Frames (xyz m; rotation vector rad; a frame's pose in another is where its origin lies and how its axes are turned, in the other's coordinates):
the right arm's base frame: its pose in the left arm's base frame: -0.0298 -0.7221 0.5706 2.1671 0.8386 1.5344
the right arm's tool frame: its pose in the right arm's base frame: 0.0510 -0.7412 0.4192 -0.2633 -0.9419 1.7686
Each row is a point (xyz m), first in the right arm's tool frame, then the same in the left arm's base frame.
Working: the right arm's tool frame: its pose in the left arm's base frame: 0.1808 -0.1041 0.0215 -2.4190 1.5912 -0.4423

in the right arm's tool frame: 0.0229 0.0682 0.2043
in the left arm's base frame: 0.2048 -0.1496 -0.1889
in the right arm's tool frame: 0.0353 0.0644 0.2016
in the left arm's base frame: 0.2117 -0.1595 -0.1834
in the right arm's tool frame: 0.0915 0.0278 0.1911
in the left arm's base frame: 0.2600 -0.1969 -0.1539
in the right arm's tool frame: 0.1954 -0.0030 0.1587
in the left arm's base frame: 0.3133 -0.2806 -0.0996
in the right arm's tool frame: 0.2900 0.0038 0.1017
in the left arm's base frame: 0.3220 -0.3709 -0.0363
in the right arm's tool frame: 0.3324 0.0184 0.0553
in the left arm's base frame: 0.3085 -0.4162 0.0077
